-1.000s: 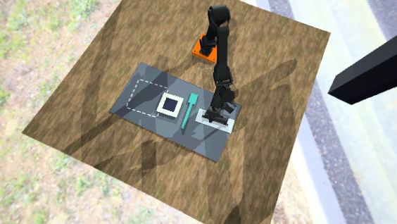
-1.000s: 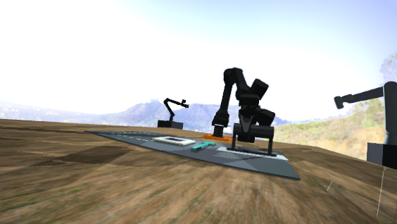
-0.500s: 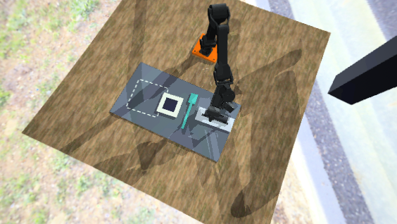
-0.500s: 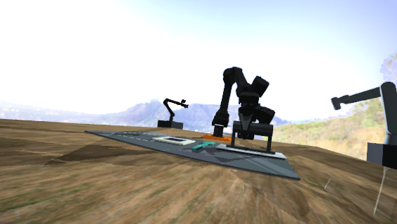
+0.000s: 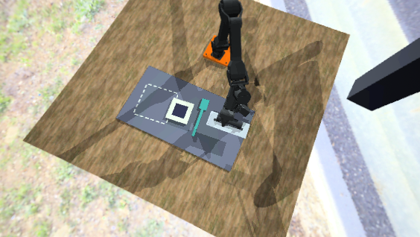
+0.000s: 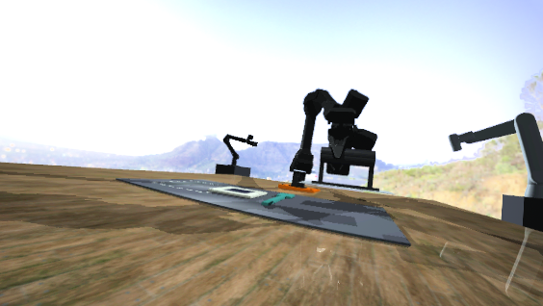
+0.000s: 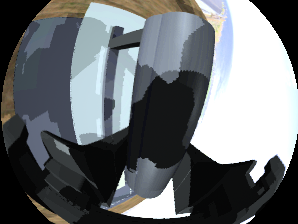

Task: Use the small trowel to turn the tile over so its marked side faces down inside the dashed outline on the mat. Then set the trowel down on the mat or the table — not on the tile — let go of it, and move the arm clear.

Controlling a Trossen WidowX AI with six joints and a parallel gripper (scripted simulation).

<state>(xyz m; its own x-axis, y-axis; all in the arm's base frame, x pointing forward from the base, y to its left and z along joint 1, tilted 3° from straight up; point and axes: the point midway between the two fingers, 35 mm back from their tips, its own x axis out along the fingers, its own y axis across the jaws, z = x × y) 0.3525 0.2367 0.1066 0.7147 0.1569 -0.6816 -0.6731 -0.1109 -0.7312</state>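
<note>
The teal flat tool lies 20 mm behind my gripper tip, 140 mm to the right of it and 100 mm below it. Also, from my gripper tip: trowel 20 mm behind, 10 mm to the right, 10 mm below; then grey mat 20 mm ahead, 200 mm to the right, 120 mm below; then tile 30 mm ahead, 240 mm to the right, 90 mm below.
</note>
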